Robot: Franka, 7 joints.
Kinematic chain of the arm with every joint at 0, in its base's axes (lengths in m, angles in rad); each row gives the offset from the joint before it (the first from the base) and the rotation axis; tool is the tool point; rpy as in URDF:
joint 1: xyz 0 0 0.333 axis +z
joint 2: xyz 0 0 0 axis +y
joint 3: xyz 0 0 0.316 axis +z
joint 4: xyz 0.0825 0 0 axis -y
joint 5: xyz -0.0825 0 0.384 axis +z
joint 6: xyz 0 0 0 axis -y
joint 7: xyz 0.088 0 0 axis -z
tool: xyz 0 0 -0.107 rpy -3.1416 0 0
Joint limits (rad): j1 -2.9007..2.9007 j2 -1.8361..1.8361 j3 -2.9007..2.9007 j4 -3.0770..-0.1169 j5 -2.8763..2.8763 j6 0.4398..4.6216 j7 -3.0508..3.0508
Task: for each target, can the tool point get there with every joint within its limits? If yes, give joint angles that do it. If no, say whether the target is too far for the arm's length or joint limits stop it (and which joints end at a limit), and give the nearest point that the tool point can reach.
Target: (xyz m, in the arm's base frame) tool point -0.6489 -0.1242 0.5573
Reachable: yes | joints -2.2649 0.6353 -0.7677 -1.2236 2.1026 3.5983 1.9160
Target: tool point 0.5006 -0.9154 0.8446
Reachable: no: too far | nearest point 0.3696 -0.6758 0.7107 | short by 0.304 m
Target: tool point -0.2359 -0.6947 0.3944
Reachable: yes | joints 1.8760 -1.3338 1.9692 -0.9064 -0.8618 1.3200 0.5857
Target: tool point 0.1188 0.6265 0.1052
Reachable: yes | joints 1.5057 0.8466 -0.1380 -1.6139 0.0763 2.0574 1.6267
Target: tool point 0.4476 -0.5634 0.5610
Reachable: yes | joints -0.3293 1.1795 -1.8510 -0.8411 -1.7726 3.6613 1.2433
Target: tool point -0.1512 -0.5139 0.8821
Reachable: yes | joints 2.0999 -1.2813 0.6973 -1.3733 1.9154 2.2345 0.6990
